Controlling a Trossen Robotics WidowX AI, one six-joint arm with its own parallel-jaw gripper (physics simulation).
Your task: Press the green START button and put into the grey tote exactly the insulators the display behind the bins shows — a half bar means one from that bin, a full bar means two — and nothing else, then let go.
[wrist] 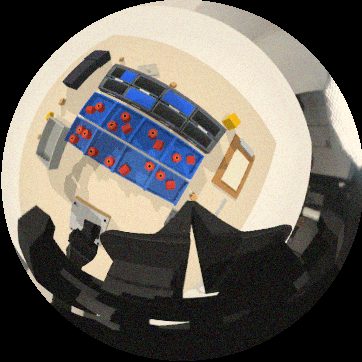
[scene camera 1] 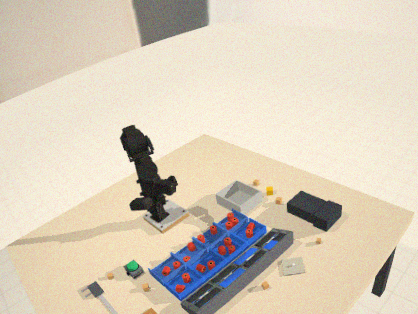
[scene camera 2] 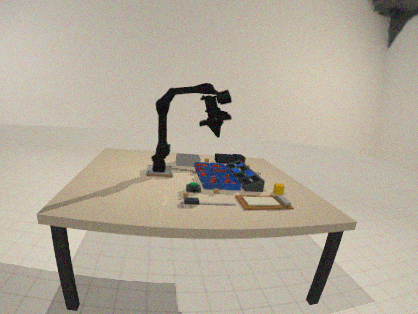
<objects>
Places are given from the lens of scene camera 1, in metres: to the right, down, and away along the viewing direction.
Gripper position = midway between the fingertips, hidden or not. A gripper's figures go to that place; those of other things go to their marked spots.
gripper (scene camera 1: 159, 220): -0.16, 0.20, 1.11
grey tote (scene camera 1: 239, 196): 0.13, 0.17, 1.55
dark box (scene camera 1: 323, 214): 0.43, 0.22, 1.28
The marked spots on the grey tote and the dark box are 0.41 m apart.
</objects>
